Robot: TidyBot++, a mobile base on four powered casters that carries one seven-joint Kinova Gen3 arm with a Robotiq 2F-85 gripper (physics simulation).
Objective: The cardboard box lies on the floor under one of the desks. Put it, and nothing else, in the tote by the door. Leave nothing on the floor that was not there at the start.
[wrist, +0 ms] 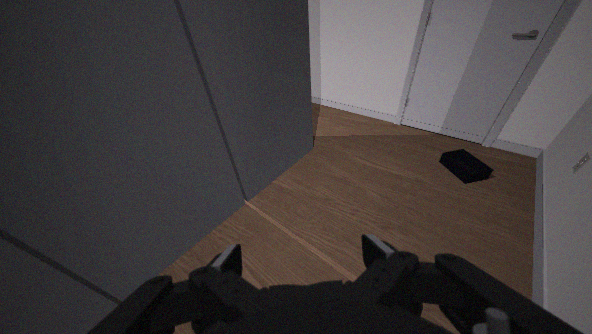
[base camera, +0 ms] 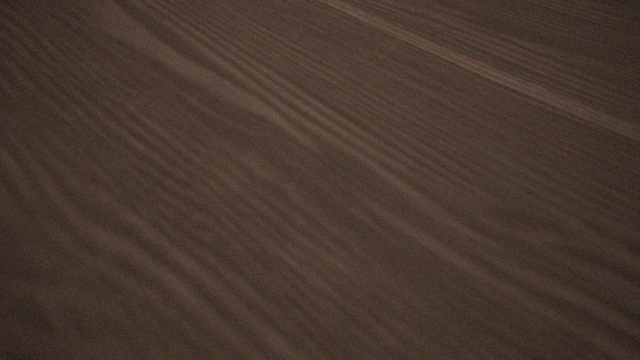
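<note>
A black, low, box-shaped thing, which looks like the tote, stands on the floor near the door in the right part of the wrist view. Its inside is too dark to make out. My gripper is open, with its fingers wide apart and nothing between them. It is well short of the black thing, above the wood floor. The cardboard box and the desks do not show in either view.
A tall dark grey panel wall fills the left of the wrist view and ends at a corner. A white door with a handle is at the back right. A white wall runs along the right. Wood floor fills the base view.
</note>
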